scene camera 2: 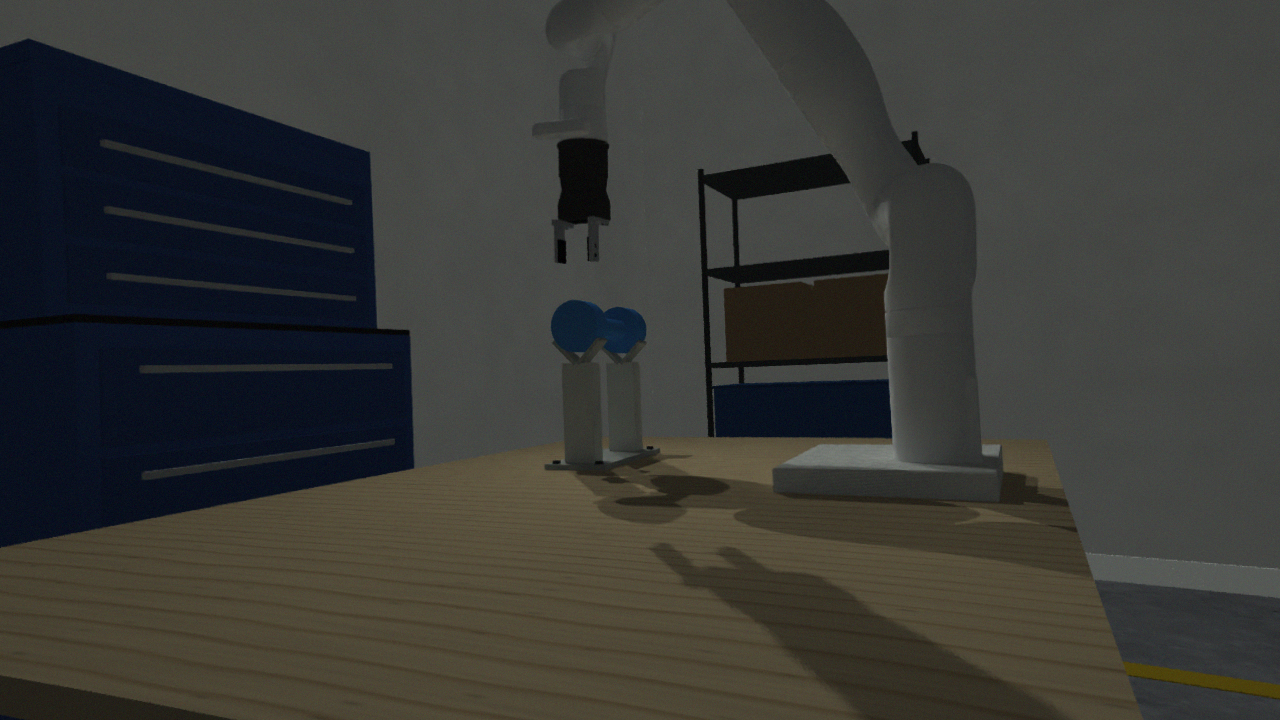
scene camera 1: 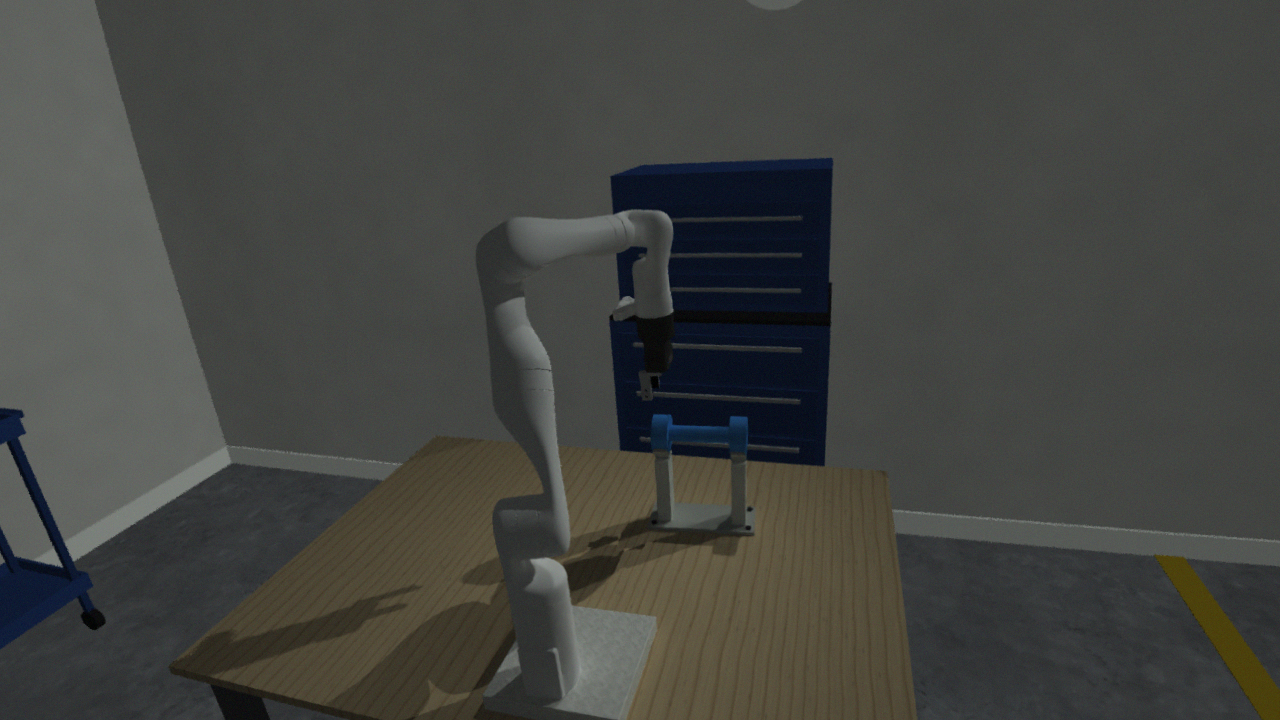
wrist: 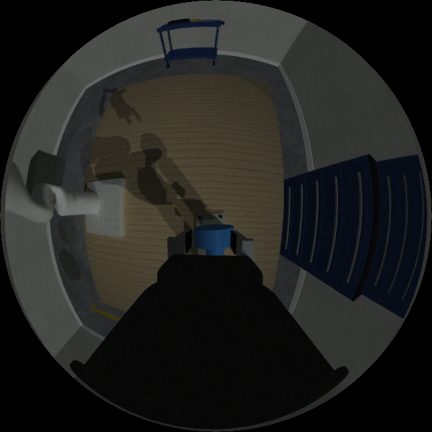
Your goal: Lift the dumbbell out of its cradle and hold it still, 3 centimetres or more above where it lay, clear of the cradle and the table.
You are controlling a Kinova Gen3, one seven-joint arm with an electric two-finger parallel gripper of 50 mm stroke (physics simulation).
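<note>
Gripper, mine: my gripper [scene camera 2: 576,262] [scene camera 1: 651,393] [wrist: 210,237]. Blue dumbbell [scene camera 2: 575,325] [scene camera 1: 663,432] [wrist: 212,238]. Cradle [scene camera 2: 581,378].
</note>
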